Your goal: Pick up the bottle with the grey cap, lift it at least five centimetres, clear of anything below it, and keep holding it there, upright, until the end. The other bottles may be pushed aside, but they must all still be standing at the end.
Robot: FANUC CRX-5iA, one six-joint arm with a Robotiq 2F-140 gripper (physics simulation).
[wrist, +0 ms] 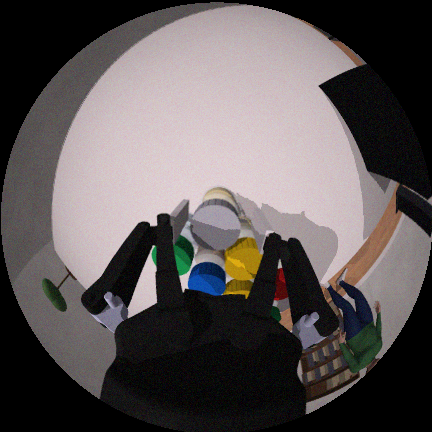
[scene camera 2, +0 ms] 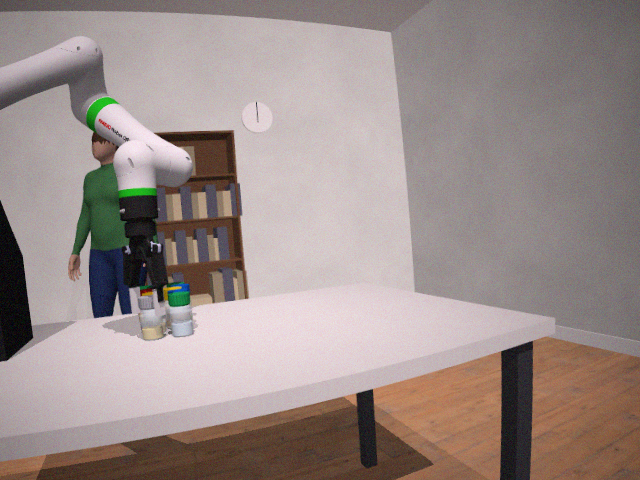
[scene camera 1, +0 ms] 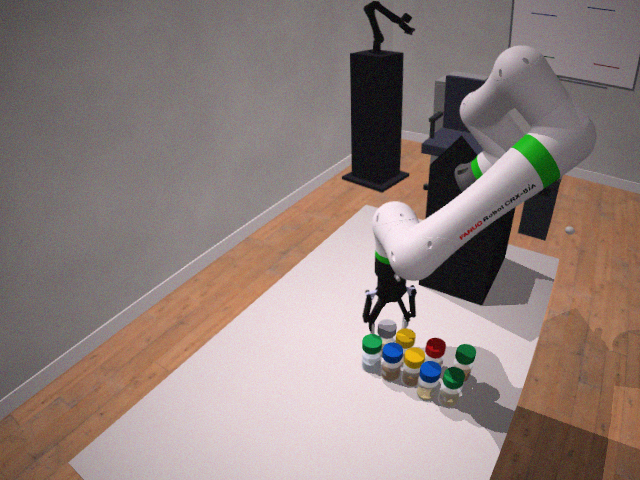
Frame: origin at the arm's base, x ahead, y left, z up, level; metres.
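Where they show: gripper, between the fingertips: point(wrist: 220, 212) point(scene camera 2: 148, 314) point(scene camera 1: 387, 335); arm's base, origin of its link: point(scene camera 1: 470, 185).
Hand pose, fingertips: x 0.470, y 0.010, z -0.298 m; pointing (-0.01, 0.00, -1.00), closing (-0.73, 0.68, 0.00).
Note:
Things, the pixels of their top centre, and the offset from my fingertips. Level surfaces: height alone.
- bottle with the grey cap, centre of its top: point(wrist: 214, 229) point(scene camera 2: 148, 296) point(scene camera 1: 387, 325) 0.001 m right, 0.005 m ahead, 0.044 m up
- green-capped bottle, centre of its top: point(wrist: 170, 260) point(scene camera 2: 178, 293) point(scene camera 1: 372, 340) 0.002 m left, 0.079 m ahead, 0.044 m up
- blue-capped bottle, centre of its top: point(wrist: 205, 286) point(scene camera 1: 392, 349) 0.065 m left, 0.072 m ahead, 0.044 m up
- white table, height of its surface: 0.061 m down
The bottle with the grey cap point(scene camera 1: 386, 328) point(scene camera 2: 146, 302) point(wrist: 216, 228) stands upright on the table at the end of the bottle group. My gripper point(scene camera 1: 388, 324) point(scene camera 2: 149, 293) point(wrist: 220, 212) points down over it. It is open, with one fingertip on each side of the grey cap in the wrist view, and holds nothing. A green-capped bottle point(scene camera 1: 371, 345) point(scene camera 2: 179, 299) point(wrist: 175, 256), a blue-capped bottle point(scene camera 1: 392, 353) point(wrist: 207, 279) and a yellow-capped bottle point(scene camera 1: 405, 338) point(wrist: 243, 259) stand close beside it. Contact between fingers and caps cannot be made out.
Another yellow-capped bottle point(scene camera 1: 414, 357), a red-capped one point(scene camera 1: 435, 347), a blue-capped one point(scene camera 1: 430, 371) and two green-capped ones point(scene camera 1: 453, 377) point(scene camera 1: 465, 353) stand further along the white table point(scene camera 1: 232, 387) point(scene camera 2: 310, 351). The arm's black pedestal point(scene camera 1: 465, 253) stands behind. A person point(scene camera 2: 100, 206) stands beyond the table.

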